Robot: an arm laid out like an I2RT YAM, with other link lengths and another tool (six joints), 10 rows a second.
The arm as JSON. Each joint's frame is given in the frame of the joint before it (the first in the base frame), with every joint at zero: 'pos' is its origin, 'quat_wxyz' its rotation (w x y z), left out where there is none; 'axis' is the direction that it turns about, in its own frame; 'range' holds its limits. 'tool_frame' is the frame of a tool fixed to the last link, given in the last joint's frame.
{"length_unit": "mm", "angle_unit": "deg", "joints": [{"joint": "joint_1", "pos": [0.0, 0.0, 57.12], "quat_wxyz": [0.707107, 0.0, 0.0, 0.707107], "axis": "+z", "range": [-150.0, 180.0]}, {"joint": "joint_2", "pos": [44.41, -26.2, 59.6], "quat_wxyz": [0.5, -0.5, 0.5, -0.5], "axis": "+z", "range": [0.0, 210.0]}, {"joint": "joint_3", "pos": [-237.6, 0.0, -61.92], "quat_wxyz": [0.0, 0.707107, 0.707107, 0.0], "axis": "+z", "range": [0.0, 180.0]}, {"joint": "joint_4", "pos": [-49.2, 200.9, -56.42], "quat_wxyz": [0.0, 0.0, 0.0, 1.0], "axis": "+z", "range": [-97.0, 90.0]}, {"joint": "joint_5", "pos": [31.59, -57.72, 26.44], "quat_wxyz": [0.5, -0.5, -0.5, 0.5], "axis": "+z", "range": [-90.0, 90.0]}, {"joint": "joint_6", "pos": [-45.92, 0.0, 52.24], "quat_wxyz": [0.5, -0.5, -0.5, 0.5], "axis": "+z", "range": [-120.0, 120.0]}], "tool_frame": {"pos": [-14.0, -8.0, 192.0], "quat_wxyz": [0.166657, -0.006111, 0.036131, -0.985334]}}
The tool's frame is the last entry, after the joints.
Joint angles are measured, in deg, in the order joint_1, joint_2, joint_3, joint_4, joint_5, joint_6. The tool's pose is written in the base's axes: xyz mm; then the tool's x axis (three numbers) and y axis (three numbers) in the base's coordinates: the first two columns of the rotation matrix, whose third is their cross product. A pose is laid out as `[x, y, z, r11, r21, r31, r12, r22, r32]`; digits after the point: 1 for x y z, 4 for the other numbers.
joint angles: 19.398, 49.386, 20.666, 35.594, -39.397, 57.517
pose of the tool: [244.0, 258.6, 236.2, 0.3054, -0.0807, -0.9488, -0.8377, 0.4510, -0.3080]
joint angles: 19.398, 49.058, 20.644, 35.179, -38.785, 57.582
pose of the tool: [245.5, 257.0, 236.1, 0.3015, -0.0828, -0.9499, -0.8339, 0.4601, -0.3048]
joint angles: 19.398, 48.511, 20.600, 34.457, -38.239, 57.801
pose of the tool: [246.1, 255.4, 235.5, 0.2939, -0.0838, -0.9522, -0.8318, 0.4682, -0.2980]
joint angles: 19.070, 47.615, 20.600, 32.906, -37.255, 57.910
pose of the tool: [248.9, 251.1, 233.6, 0.2795, -0.0912, -0.9558, -0.8248, 0.4867, -0.2877]
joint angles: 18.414, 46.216, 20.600, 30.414, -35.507, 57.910
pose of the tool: [254.5, 242.9, 230.2, 0.2572, -0.1058, -0.9605, -0.8091, 0.5199, -0.2739]
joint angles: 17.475, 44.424, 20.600, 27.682, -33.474, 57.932
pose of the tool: [260.9, 232.2, 227.5, 0.2353, -0.1207, -0.9644, -0.7856, 0.5606, -0.2618]
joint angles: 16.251, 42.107, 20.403, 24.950, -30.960, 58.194
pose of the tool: [268.2, 218.1, 225.6, 0.2130, -0.1328, -0.9680, -0.7513, 0.6111, -0.2492]
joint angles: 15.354, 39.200, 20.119, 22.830, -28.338, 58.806
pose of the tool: [272.7, 204.6, 228.5, 0.2050, -0.1334, -0.9696, -0.7127, 0.6587, -0.2413]
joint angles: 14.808, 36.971, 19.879, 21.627, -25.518, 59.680
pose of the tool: [277.5, 192.1, 232.5, 0.1996, -0.1273, -0.9716, -0.6729, 0.7029, -0.2303]
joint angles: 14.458, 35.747, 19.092, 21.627, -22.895, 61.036
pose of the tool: [282.5, 181.5, 232.4, 0.1854, -0.1135, -0.9761, -0.6387, 0.7409, -0.2075]
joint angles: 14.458, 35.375, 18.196, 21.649, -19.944, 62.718
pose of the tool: [288.3, 171.7, 227.2, 0.1540, -0.0968, -0.9833, -0.6065, 0.7764, -0.1714]
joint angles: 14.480, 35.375, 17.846, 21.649, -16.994, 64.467
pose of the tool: [294.5, 161.9, 224.5, 0.1267, -0.0762, -0.9890, -0.5714, 0.8094, -0.1356]
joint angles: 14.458, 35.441, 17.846, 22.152, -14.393, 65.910
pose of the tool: [300.1, 152.9, 226.9, 0.1177, -0.0549, -0.9915, -0.5361, 0.8369, -0.1100]
